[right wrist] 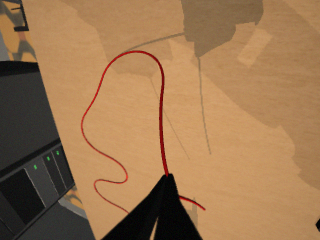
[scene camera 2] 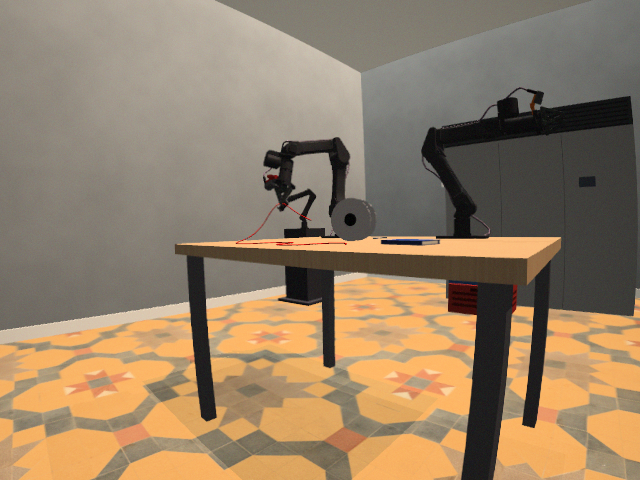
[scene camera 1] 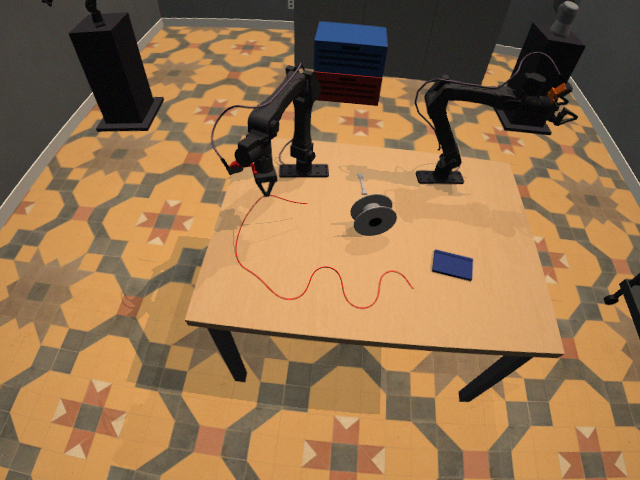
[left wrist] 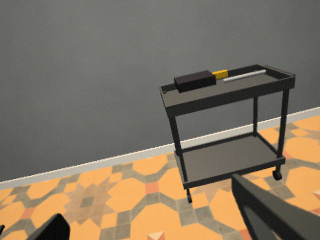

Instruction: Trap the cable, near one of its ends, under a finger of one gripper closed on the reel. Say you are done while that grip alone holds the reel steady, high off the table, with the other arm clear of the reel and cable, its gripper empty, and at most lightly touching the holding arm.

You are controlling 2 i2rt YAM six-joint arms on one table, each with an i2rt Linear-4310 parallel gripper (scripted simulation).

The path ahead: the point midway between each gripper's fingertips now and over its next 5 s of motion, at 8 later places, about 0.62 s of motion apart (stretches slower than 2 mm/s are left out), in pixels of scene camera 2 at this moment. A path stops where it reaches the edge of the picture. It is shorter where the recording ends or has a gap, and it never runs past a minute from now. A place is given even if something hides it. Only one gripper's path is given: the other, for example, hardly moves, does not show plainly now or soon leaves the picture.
My left gripper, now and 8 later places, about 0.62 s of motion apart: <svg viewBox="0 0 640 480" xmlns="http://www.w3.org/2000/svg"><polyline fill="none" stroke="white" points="565,118 566,118 548,120 472,136 389,165 362,179 359,182 360,191 360,196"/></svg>
